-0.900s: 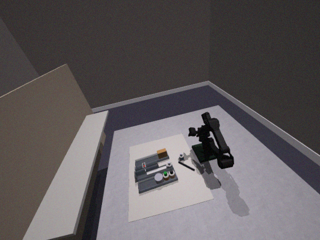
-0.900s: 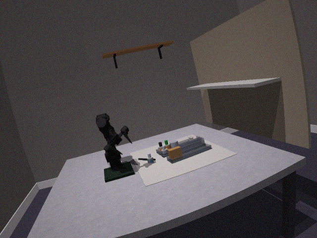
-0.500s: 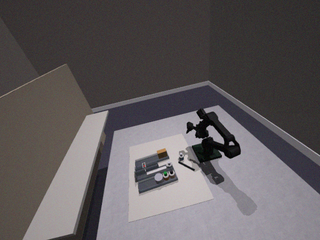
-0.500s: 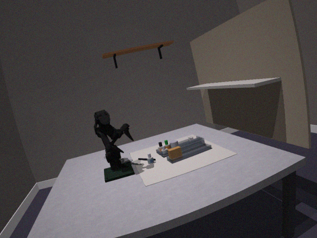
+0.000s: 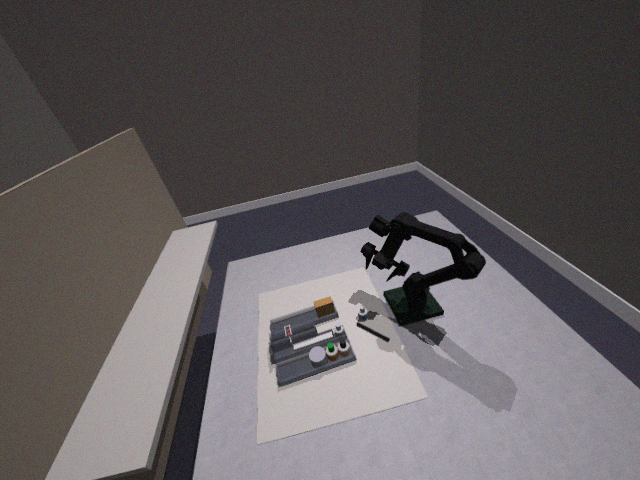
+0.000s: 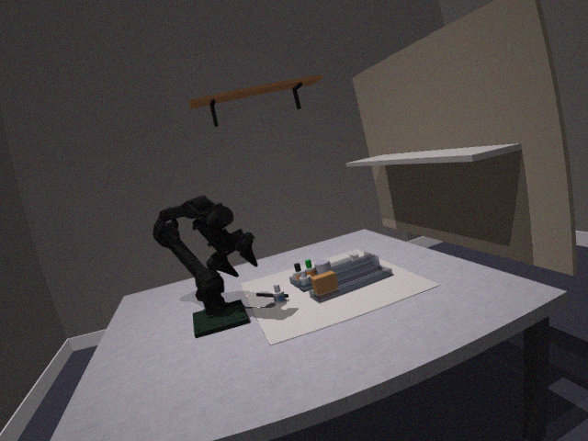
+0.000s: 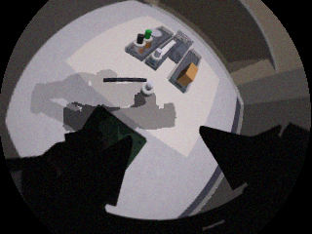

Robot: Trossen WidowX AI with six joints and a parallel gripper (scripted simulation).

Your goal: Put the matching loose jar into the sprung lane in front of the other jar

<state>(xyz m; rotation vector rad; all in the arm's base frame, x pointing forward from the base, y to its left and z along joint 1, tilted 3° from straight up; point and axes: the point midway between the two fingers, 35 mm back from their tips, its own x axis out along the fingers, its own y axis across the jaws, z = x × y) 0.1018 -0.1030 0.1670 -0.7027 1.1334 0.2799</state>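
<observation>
Right now my gripper tip is 150 mm above the black rod, 130 mm to the right of it and 100 mm short of it. Round my gripper tip: grey lane rack 360 mm ahead, 140 mm below, 40 mm to the left; orange box 230 mm ahead, 120 mm below, 50 mm to the right.
</observation>
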